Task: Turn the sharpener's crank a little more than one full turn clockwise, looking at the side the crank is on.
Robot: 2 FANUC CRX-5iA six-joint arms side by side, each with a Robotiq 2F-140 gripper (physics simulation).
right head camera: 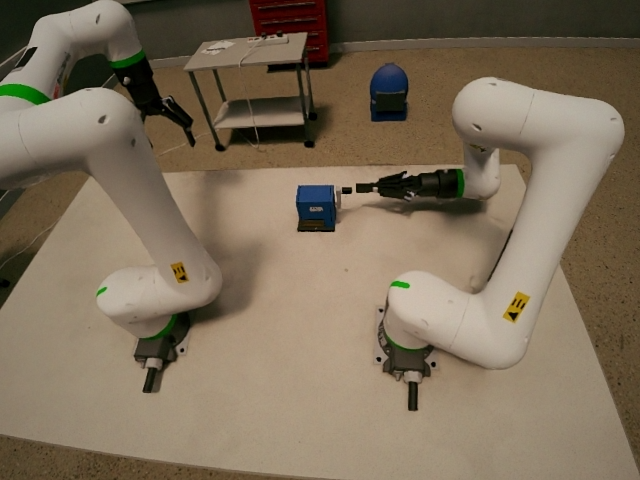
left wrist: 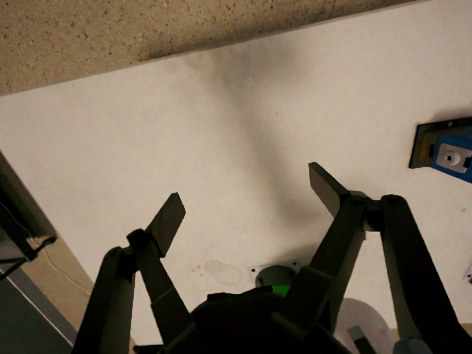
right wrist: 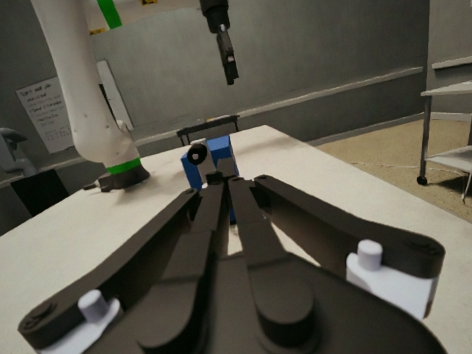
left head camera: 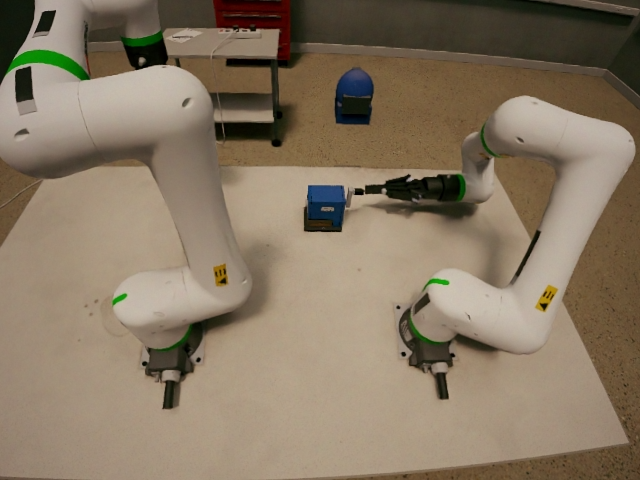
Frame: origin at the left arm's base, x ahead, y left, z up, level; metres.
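Where they show: left gripper, between the fingertips: (right head camera: 171, 146) (left wrist: 243, 189) (right wrist: 232, 82); right gripper, between the fingertips: (right head camera: 356, 188) (right wrist: 227, 170) (left head camera: 365, 189); left arm's base, origin of its link: (right head camera: 165, 328) (left wrist: 277, 280) (right wrist: 132, 181) (left head camera: 174, 336); right arm's base, origin of its link: (right head camera: 406, 336) (left head camera: 424, 330).
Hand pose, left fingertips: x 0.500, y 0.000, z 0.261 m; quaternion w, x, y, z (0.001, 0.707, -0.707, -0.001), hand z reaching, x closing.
Note:
Each offset is from my left fingertips to the centre of the thing. "spot": to the spot under its first point. Level surfaces: height alone.
The blue sharpener @[spot: 0.160 m back, 0.440 m right, 0.146 m down] (left head camera: 325, 204) (right head camera: 315, 201) (right wrist: 220, 145) stands upright on its dark base. Part of it shows at the right edge of the left wrist view. Its pale crank arm (left head camera: 349, 197) (right head camera: 338, 198) is on its right side in the head views, and its black knob @[0.132 m back, 0.548 m right, 0.125 m down] (left head camera: 358, 191) (right head camera: 346, 190) (right wrist: 197, 153) is at the upper end. My right gripper (left head camera: 367, 189) (right head camera: 359, 188) (right wrist: 227, 170) is shut and empty, its tips just right of the knob across a small gap. The fingers hide the lower crank in the right wrist view. My left gripper (left wrist: 243, 189) (right wrist: 232, 82) is open and empty, high and far from the sharpener.
The sharpener stands on a pale table top @[0.261 m down] (left head camera: 289, 320) (right head camera: 279, 335). Behind it are a grey cart (left head camera: 258, 50) (right head camera: 281, 51), a red drawer cabinet (left head camera: 253, 20) (right head camera: 317, 25) and a blue rounded object (left head camera: 354, 82) (right head camera: 389, 80) on the floor.

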